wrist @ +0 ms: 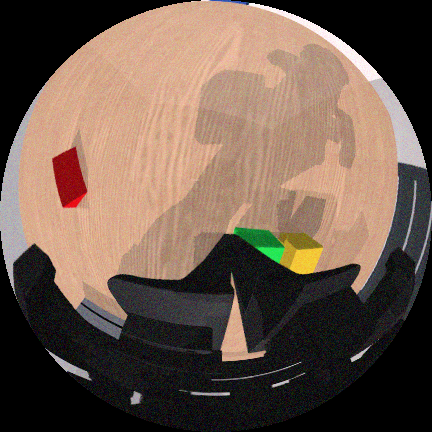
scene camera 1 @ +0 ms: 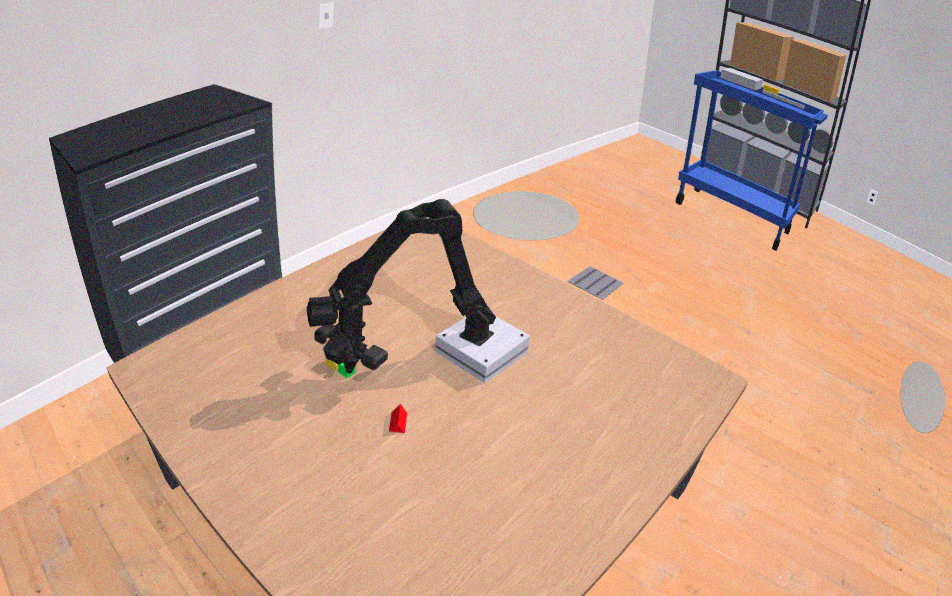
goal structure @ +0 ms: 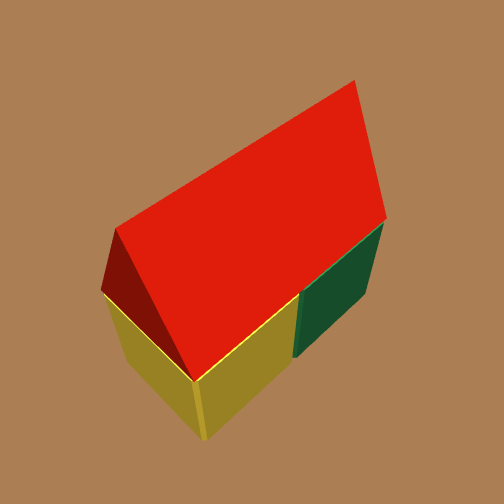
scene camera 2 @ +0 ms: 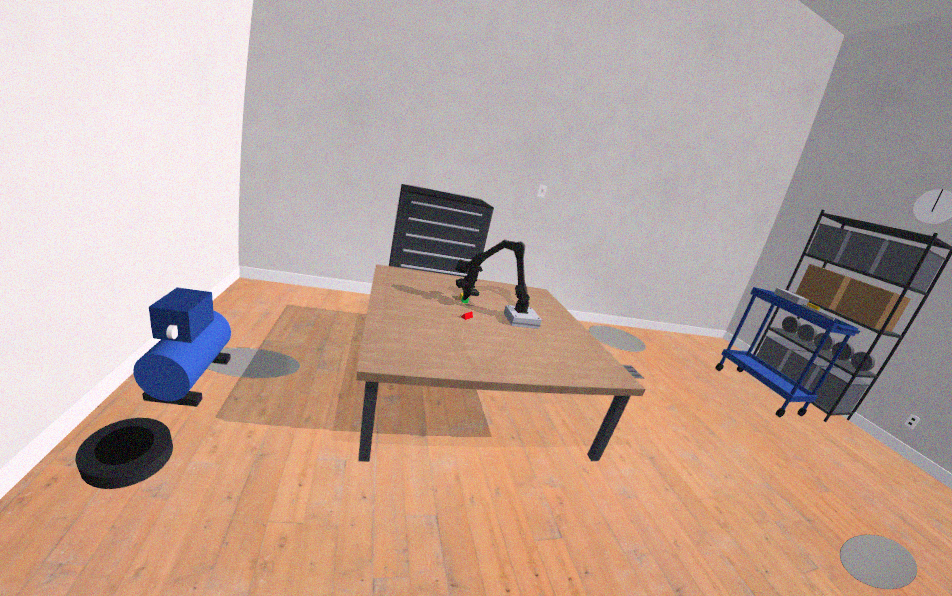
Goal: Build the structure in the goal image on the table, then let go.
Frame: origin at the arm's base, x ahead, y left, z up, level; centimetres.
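Where they show: gripper, fingertip midpoint: [wrist: 228,239] [scene camera 1: 349,372] [scene camera 2: 464,300]; arm's base at its link origin: [scene camera 1: 476,335] [scene camera 2: 521,311].
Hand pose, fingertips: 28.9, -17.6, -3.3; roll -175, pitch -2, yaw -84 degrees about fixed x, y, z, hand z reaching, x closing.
Each offset is from my fingertips to the top centre of the thing, as dx, dy, dz. Level surfaces: height alone.
A green cube {-1.4, -2.4, +1.1} [scene camera 1: 344,371] [scene camera 2: 465,301] [wrist: 261,238] and a yellow cube {-1.5, -7.0, +1.0} [scene camera 1: 331,364] [wrist: 302,256] sit side by side on the table {dz -2.3} [scene camera 1: 491,484] [scene camera 2: 491,358]. In the wrist view their near corners meet or almost meet; I cannot tell whether they touch. My gripper [scene camera 1: 351,366] [wrist: 228,239] is shut and empty, low beside the green cube. Its fingers hide part of both cubes in the wrist view. A red wedge-shaped block {+3.9, +18.1, +0.7} [scene camera 1: 398,419] [scene camera 2: 467,315] [wrist: 69,177] lies apart, nearer the front in scene camera 1 and at the left in the wrist view.
The arm's pale square base [scene camera 1: 502,347] [scene camera 2: 522,320] stands on the table to the right of the blocks. A dark drawer cabinet [scene camera 1: 175,210] [scene camera 2: 442,228] stands behind the table. A blue cart [scene camera 1: 737,193] [scene camera 2: 772,375] is at the far right on the floor.
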